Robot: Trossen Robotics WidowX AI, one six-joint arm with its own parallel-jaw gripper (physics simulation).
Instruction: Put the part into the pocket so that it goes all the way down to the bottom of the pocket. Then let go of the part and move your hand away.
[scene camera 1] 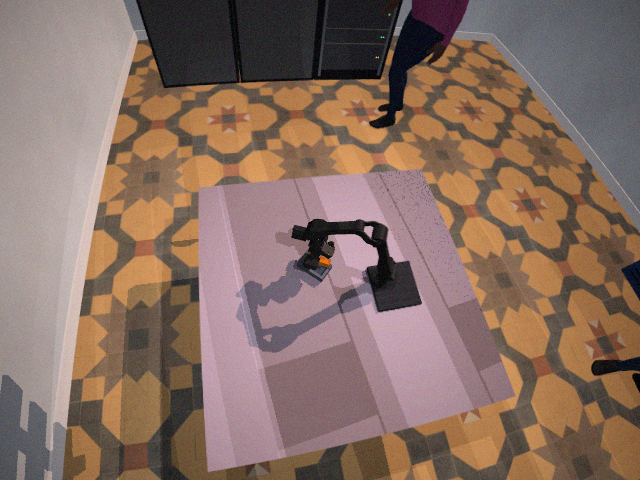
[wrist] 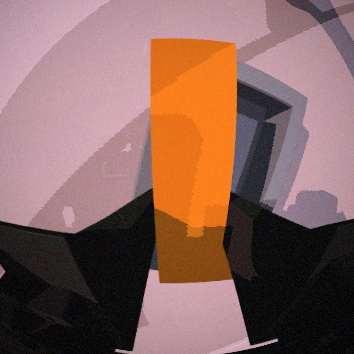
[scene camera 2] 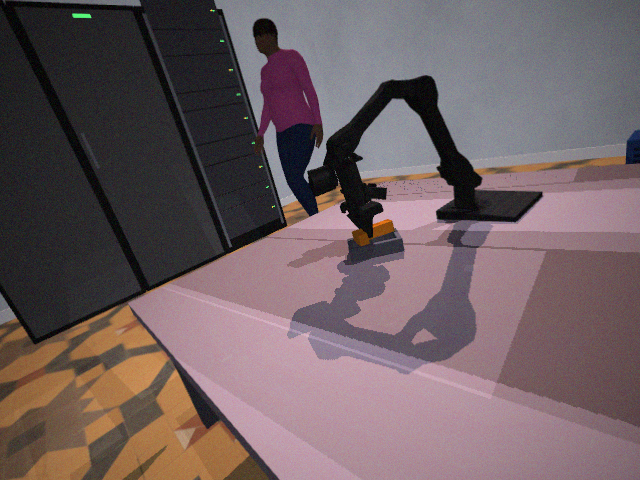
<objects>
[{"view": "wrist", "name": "my gripper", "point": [186, 195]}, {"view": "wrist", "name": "orange part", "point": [192, 81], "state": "gripped by my gripper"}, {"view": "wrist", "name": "grey pocket block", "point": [269, 113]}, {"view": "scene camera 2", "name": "my gripper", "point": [369, 236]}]
</objects>
